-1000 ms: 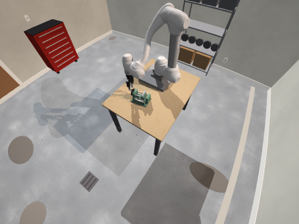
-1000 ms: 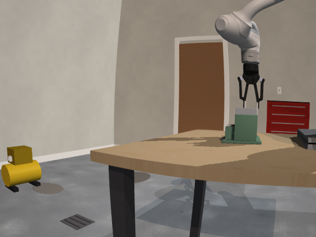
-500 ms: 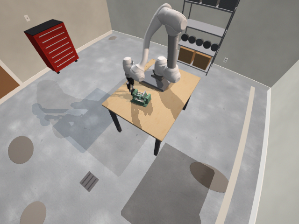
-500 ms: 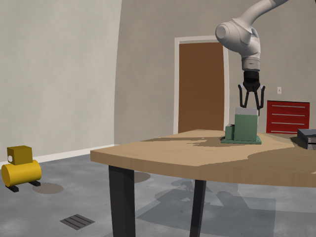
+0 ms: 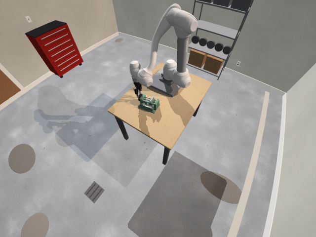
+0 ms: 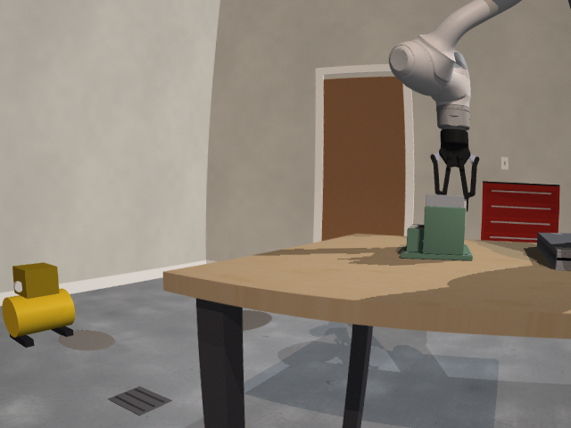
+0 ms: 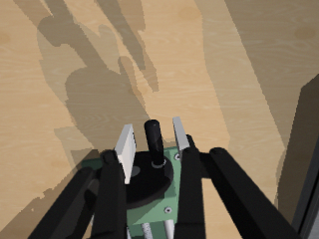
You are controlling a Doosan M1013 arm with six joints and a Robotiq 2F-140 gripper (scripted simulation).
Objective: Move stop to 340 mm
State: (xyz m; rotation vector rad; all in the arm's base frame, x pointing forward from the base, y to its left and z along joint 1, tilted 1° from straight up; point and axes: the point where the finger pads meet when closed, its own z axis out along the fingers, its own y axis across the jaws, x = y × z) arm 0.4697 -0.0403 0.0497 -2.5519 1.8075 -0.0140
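Right now the black handwheel handle is 2 cm below my hand and 1 cm to the left of it. From my hand the other things lie so: grey stop block 18 cm to the left, 2 cm behind, 1 cm above.
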